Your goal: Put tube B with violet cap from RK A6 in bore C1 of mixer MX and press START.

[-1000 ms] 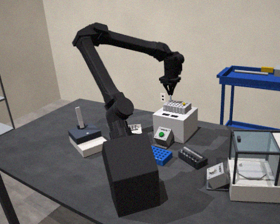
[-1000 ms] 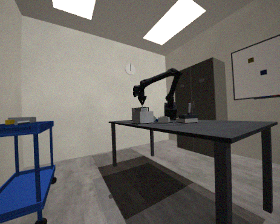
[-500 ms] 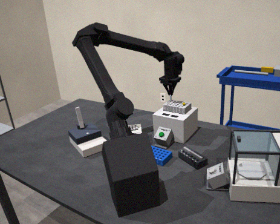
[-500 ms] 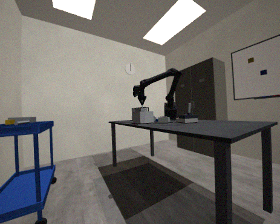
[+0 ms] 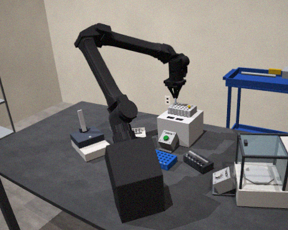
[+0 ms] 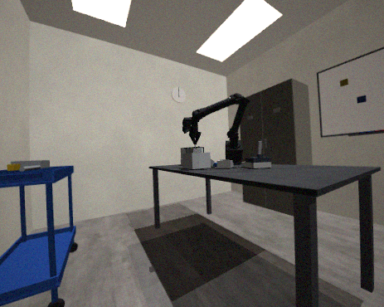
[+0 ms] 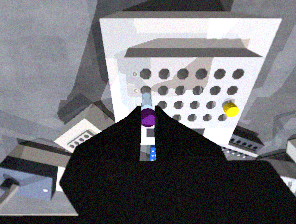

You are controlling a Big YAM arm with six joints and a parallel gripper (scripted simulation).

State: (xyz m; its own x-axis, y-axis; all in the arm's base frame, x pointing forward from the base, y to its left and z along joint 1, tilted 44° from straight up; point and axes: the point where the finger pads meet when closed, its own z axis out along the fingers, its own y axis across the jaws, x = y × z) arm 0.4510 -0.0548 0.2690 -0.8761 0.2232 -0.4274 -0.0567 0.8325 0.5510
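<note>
Now: the tube B 2 cm below my hand. From my hand the other things lie so: blue rack RK 28 cm behind, 20 cm below, 9 cm to the right; then dry block DB 22 cm behind, 18 cm below, 11 cm to the left; then dark magnet block MG 25 cm to the right, 22 cm behind, 19 cm below.
</note>
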